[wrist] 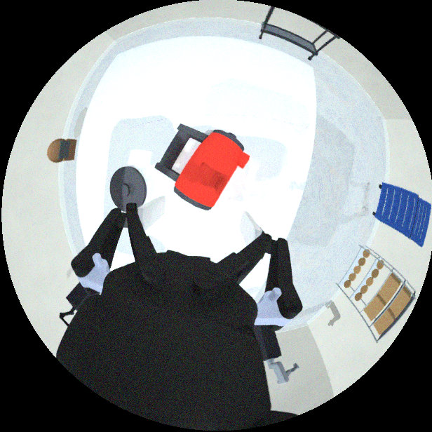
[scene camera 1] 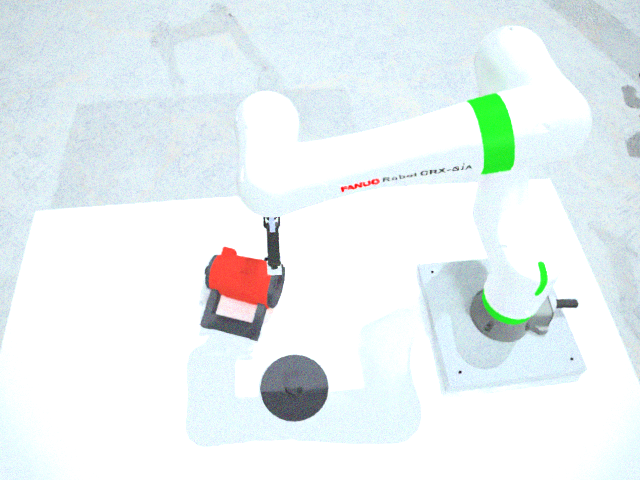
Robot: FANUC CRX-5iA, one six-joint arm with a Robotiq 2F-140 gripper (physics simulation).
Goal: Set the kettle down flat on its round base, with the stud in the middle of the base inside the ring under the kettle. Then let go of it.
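The red kettle lies on its side on the white table. Its dark handle points to the front in the scene view, its spout to the back. Its dark underside faces right in the scene view; the ring under it cannot be made out. The round dark base lies flat in front of the kettle, apart from it, with its stud up. My gripper is open and empty, pointing down above the kettle's underside end, fingers spread wide.
The robot's pedestal plate stands at the right of the table. The arm reaches over the table's back part, and its shadow falls around the base. In the wrist view, a dark cart and a blue rack stand beyond the table.
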